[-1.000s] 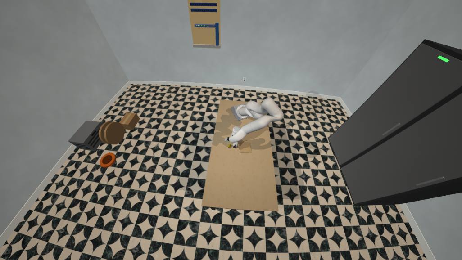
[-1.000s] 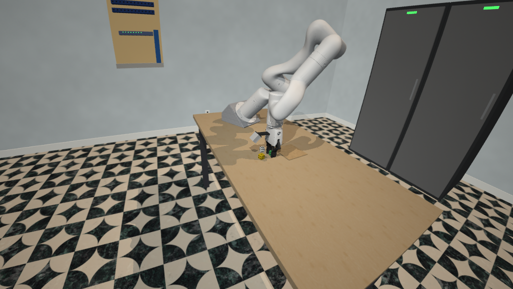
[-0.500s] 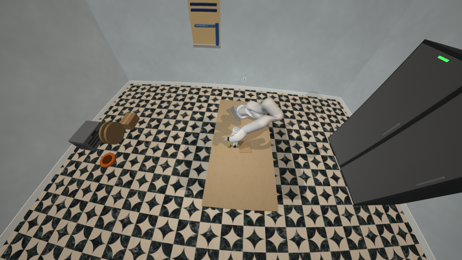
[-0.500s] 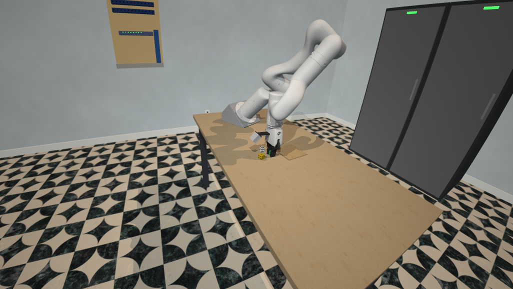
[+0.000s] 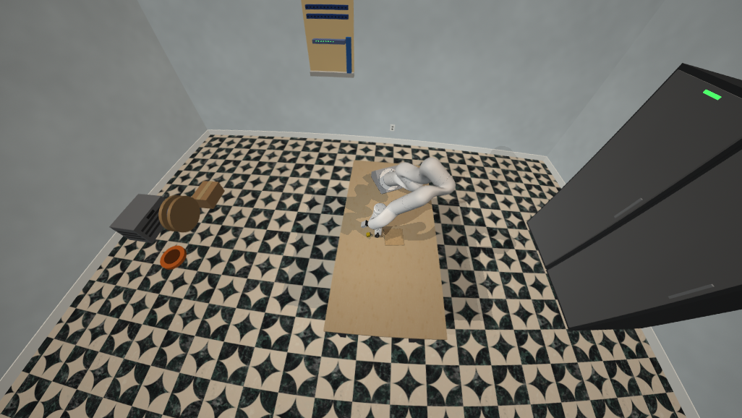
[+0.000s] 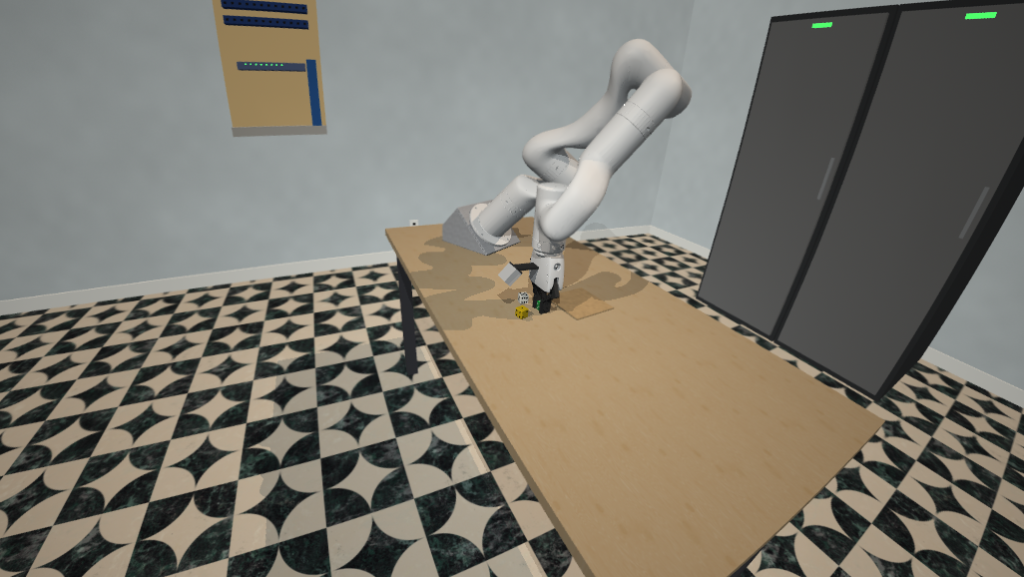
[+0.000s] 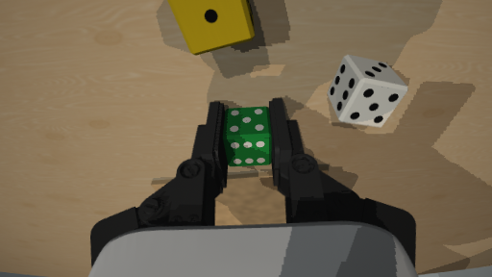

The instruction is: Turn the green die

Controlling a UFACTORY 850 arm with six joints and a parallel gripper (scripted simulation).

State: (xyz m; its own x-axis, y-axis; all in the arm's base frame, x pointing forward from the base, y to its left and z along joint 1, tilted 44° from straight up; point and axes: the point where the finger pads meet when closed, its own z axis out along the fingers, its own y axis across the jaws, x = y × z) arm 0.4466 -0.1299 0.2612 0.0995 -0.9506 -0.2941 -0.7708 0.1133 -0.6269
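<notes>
Now: hand 1 cm past the tan mat, 13 cm to the right of it and 2 cm above it. Also, from my hand: white die (6 cm behind, 3 cm to the right, 1 cm below); green die (1 cm below); yellow die (2 cm ahead, 6 cm to the right, 1 cm below).
</notes>
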